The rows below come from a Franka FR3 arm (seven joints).
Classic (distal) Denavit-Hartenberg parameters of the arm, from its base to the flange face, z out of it. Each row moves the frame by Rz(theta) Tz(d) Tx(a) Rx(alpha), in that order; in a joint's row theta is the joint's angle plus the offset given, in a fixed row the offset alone. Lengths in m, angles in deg.
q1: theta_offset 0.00, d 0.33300, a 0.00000, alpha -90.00
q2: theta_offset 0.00, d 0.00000, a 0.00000, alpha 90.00
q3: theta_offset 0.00, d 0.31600, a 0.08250, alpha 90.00
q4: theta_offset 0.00, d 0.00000, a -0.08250, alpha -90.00
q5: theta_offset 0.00, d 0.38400, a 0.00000, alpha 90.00
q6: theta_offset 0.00, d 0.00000, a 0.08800, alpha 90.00
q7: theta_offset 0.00, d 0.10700, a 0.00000, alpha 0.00
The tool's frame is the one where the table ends.
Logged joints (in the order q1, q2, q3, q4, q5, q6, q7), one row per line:
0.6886 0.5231 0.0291 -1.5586 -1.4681 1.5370 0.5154
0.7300 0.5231 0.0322 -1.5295 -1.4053 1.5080 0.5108
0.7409 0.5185 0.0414 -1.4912 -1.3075 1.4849 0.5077
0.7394 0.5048 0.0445 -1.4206 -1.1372 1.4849 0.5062
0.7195 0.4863 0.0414 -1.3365 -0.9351 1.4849 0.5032
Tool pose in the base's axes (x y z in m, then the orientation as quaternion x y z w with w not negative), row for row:
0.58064 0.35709 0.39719 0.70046 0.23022 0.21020 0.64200
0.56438 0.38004 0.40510 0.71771 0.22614 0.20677 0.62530
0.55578 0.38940 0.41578 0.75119 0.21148 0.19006 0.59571
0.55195 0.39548 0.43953 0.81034 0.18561 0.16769 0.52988
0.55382 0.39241 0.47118 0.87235 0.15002 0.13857 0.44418
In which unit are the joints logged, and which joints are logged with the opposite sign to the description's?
The joints are logged in radians. Opposite sign: none.
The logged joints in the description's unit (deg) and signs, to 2 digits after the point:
39.45 29.97 1.67 -89.30 -84.12 88.06 29.53
41.83 29.97 1.84 -87.63 -80.52 86.40 29.27
42.45 29.71 2.37 -85.44 -74.91 85.08 29.09
42.36 28.92 2.55 -81.39 -65.16 85.08 29.00
41.22 27.86 2.37 -76.58 -53.58 85.08 28.83

